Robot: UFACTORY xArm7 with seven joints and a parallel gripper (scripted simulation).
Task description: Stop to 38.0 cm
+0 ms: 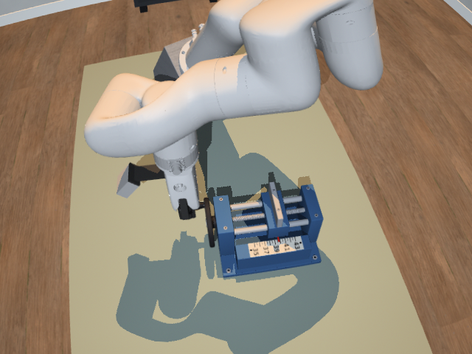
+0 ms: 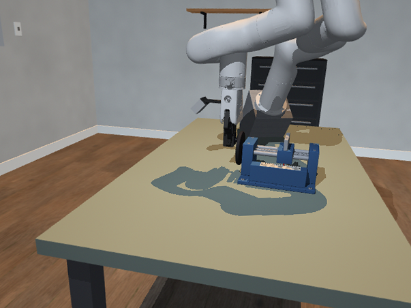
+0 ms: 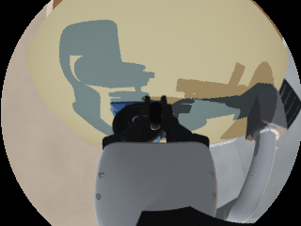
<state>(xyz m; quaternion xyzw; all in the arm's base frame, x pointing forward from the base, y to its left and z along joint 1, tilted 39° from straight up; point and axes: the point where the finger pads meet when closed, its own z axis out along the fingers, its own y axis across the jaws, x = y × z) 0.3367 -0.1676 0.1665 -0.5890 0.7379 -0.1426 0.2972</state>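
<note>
The handwheel is 2 cm to the left of my hand and 1 cm ahead of it. The rest, counted from my hand: stop plate (16 cm to the left, 7 cm ahead).
</note>
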